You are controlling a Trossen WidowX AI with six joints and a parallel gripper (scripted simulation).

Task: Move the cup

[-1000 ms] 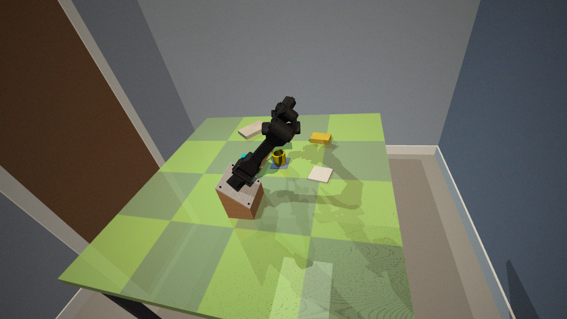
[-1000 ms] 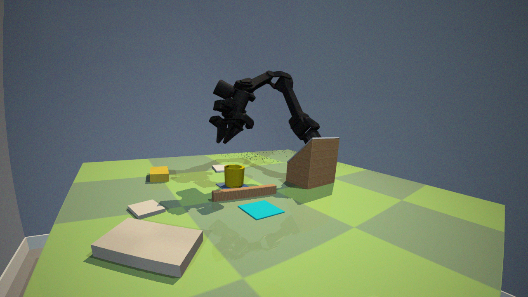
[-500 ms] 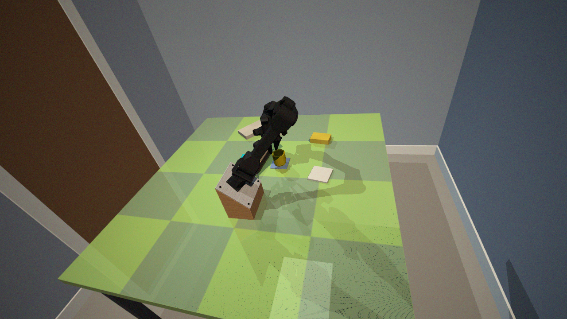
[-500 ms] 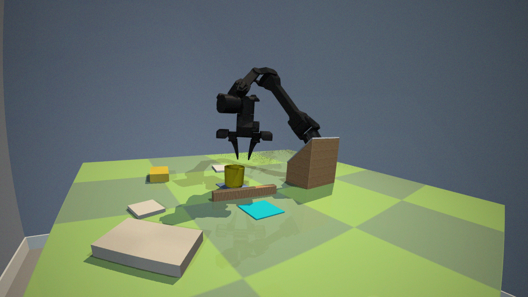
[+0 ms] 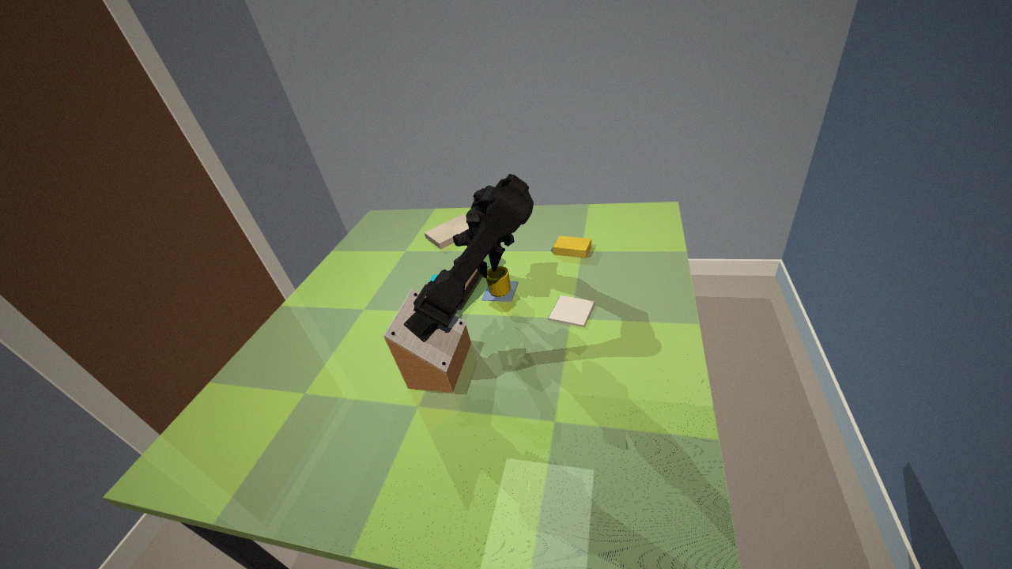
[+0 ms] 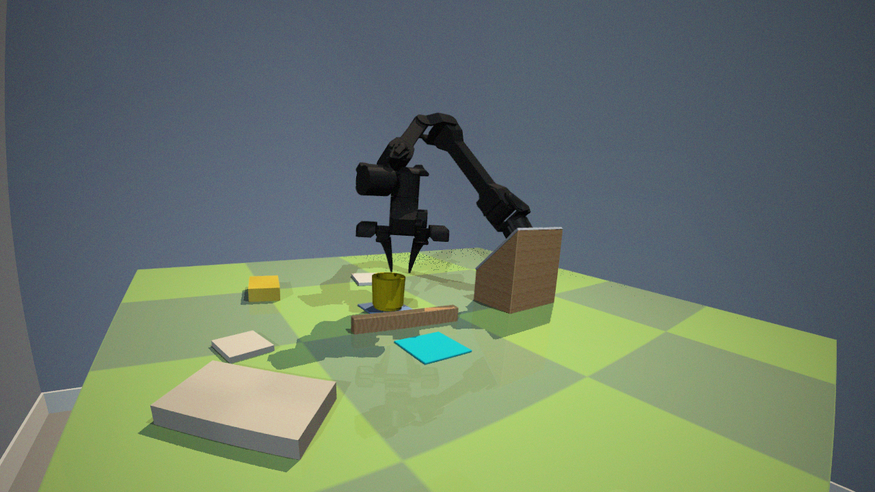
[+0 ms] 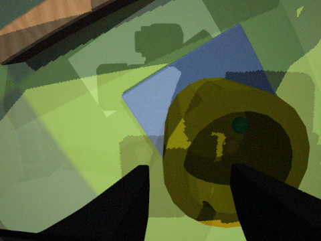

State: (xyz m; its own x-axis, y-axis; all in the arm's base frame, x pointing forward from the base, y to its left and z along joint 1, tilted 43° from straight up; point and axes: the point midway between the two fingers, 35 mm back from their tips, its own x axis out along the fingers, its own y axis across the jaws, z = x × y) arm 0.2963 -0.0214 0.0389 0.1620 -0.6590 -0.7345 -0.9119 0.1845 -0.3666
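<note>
Now: gripper tip 2 cm short of the yellow cup, 1 cm to the left of it and 5 cm above it. From my gripper tip the other things lie so: cyan pad (2 cm ahead, 20 cm to the left, 9 cm below); then wooden bar (2 cm ahead, 9 cm to the left, 8 cm below); then blue pad (2 cm ahead, 1 cm to the right, 9 cm below).
</note>
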